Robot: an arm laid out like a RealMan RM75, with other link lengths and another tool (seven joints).
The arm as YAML. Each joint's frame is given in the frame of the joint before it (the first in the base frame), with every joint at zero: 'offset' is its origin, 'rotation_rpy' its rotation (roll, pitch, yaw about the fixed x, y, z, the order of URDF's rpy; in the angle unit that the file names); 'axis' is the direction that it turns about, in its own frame. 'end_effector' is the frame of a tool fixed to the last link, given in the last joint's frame.
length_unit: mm
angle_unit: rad
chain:
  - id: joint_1
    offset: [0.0, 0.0, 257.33]
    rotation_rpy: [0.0, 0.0, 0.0]
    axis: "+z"
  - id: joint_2
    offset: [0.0, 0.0, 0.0]
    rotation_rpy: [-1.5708, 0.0, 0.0]
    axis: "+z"
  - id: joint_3
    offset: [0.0, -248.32, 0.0]
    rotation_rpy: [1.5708, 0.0, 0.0]
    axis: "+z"
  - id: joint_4
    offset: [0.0, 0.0, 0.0]
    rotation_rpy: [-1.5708, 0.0, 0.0]
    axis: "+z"
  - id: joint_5
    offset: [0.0, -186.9, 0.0]
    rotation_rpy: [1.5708, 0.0, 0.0]
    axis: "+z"
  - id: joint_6
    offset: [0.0, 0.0, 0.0]
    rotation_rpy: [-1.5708, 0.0, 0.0]
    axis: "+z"
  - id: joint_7
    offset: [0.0, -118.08, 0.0]
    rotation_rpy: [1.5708, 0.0, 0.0]
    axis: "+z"
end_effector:
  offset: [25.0, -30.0, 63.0]
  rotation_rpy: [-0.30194, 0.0, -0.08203]
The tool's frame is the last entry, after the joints.
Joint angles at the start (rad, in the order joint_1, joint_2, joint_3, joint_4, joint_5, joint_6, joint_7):
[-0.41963 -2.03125 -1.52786 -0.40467 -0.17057 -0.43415 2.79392]
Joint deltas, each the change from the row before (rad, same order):
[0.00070 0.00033 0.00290 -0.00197 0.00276 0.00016 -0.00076]
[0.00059 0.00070 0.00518 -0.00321 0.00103 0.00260 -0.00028]
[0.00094 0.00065 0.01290 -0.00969 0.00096 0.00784 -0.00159]
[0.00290 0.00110 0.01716 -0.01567 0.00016 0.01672 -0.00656]
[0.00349 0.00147 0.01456 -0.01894 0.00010 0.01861 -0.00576]
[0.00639 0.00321 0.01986 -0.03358 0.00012 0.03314 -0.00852]
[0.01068 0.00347 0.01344 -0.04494 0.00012 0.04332 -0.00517]
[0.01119 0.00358 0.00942 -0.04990 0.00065 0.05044 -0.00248]
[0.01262 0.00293 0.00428 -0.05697 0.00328 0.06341 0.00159]
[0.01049 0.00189 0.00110 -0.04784 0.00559 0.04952 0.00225]
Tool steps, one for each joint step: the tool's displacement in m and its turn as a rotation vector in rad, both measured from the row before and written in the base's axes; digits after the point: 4 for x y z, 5 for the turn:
[0.0007 0.0002 -0.0004 -0.00297 0.00214 -0.00318]
[0.0008 0.0003 -0.0007 -0.00454 0.00254 -0.00271]
[0.0025 0.0010 -0.0021 -0.01064 0.00315 -0.00668]
[0.0023 0.0007 -0.0030 -0.01440 -0.00037 -0.00250]
[0.0024 0.0010 -0.0023 -0.01207 -0.00081 -0.00216]
[0.0036 0.0016 -0.0027 -0.01690 -0.00142 -0.00117]
[0.0034 0.0013 -0.0013 -0.01339 -0.00169 0.00363]
[0.0035 0.0014 -0.0006 -0.01281 -0.00006 0.00648]
[0.0033 0.0011 -0.0002 -0.01482 0.00415 0.01237]
[0.0035 0.0010 0.0005 -0.01013 0.00495 0.00657]

